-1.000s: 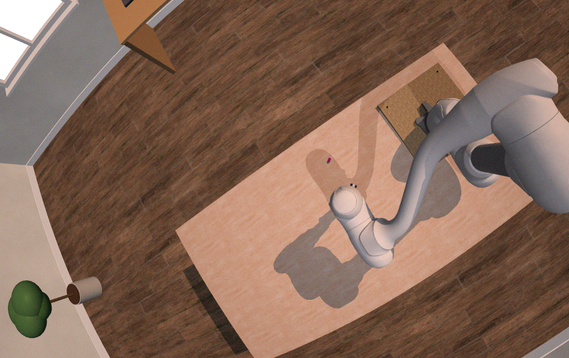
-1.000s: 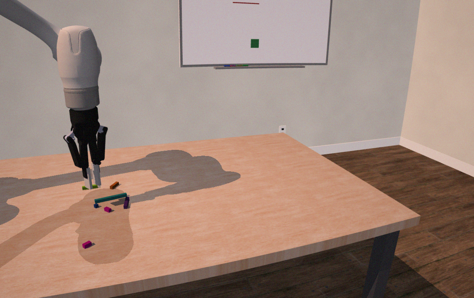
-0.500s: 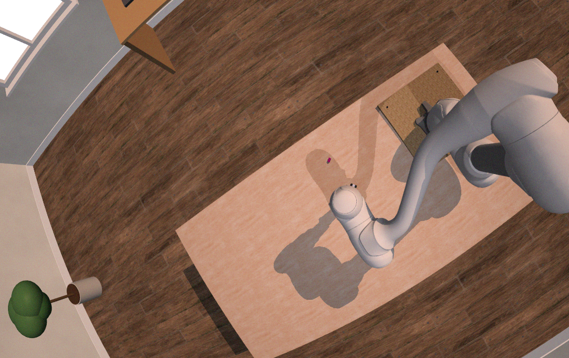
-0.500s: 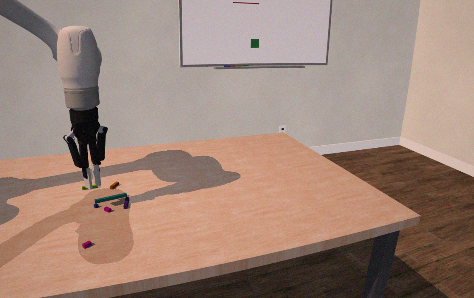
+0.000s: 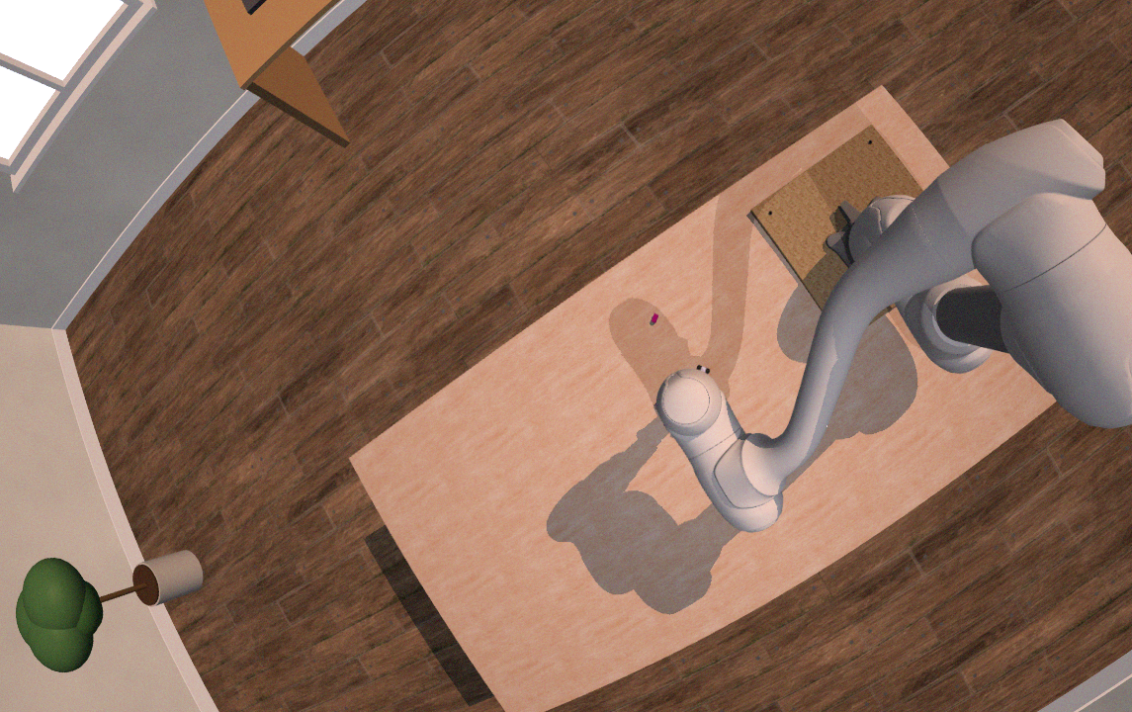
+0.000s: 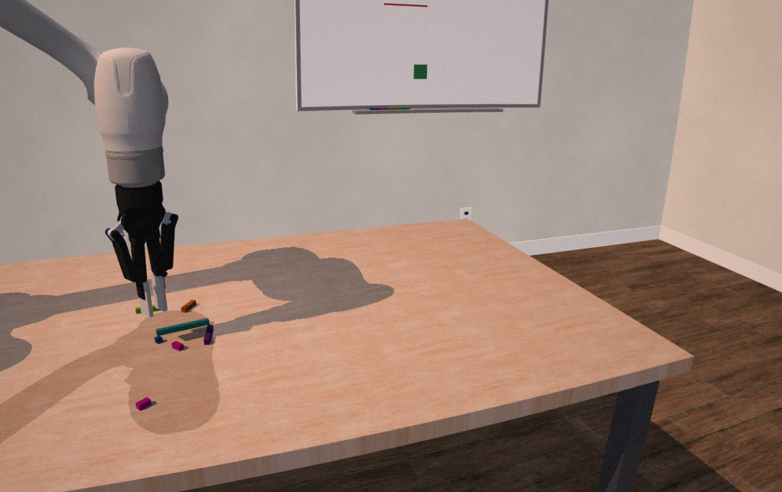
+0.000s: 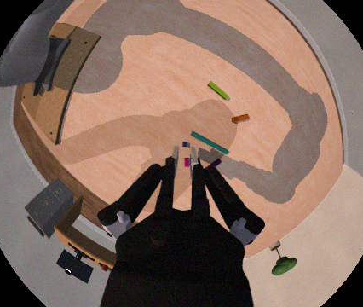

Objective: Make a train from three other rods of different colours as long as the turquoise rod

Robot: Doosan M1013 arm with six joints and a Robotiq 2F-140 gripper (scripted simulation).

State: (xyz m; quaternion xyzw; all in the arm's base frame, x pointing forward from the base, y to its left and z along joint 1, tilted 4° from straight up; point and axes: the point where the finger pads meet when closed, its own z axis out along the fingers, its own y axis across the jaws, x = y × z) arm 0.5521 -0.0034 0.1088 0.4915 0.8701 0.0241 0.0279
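The blue rod lies 9 cm below my hand. From my hand the other things lie so: purple rod: 9 cm ahead, 1 cm to the right, 9 cm below; turquoise rod: 5 cm ahead, 4 cm to the left, 9 cm below; lime rod: 1 cm behind, 14 cm to the left, 9 cm below.
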